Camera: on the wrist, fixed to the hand. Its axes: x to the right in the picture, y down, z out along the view.
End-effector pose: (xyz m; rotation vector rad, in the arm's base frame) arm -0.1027 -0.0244 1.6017 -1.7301 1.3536 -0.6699
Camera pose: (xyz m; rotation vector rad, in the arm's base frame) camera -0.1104 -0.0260 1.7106 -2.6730 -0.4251 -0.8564
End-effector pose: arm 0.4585 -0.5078 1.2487 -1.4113 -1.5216 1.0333
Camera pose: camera 0.4881 -0.5176 1.3534 0.1625 -2.2947 0.1727
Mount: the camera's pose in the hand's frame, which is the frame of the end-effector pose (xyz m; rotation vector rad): -0.0088 -0.0884 -0.0635 -0.1745 -0.4108 -1.5235
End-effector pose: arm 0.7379 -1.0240 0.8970 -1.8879 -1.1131 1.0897
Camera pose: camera 0.7628 -1.0049 1.0016 -0.4205 -2.2673 0.4098
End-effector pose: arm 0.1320 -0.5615 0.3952 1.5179 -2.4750 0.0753
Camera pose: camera 0.2250 -0.5839 0.4478 -2.9203 0.8156 0.7002
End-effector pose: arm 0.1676 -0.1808 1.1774 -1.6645 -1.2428 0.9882
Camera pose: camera 0.1950 -0.1831 1.2831 -0.2147 -2.2739 0.1982
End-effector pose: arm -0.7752 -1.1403 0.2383 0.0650 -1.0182 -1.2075
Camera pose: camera -0.7974 -1.1984 0.1486 0.5467 -1.1897 -2.7681
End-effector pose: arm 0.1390 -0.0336 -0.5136 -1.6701 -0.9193 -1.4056
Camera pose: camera 0.0313 -0.0500 -0.5066 0.9437 1.9965 1.5165
